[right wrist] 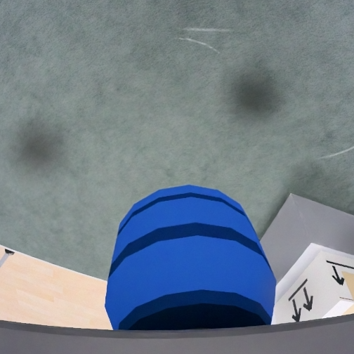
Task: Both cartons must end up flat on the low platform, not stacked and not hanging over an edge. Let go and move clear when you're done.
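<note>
My right gripper (190, 212), a blue ringed suction cup, fills the lower middle of the right wrist view. No carton shows against its tip, so it is open. A white carton (321, 271) with black arrows and tan tape stands at the lower right, partly cut off by the view's edge. It is on a grey platform (295, 220), of which a corner shows; whether this is the low platform I cannot tell. The cup is to the left of the carton and apart from it. The second carton and my left gripper do not show.
A grey-green mat (150, 110) with soft dark spots and thin white marks spreads across the view. Pale wood (50, 290) shows beyond its edge at the lower left, with a small dark-tipped object (8, 251) at the left border.
</note>
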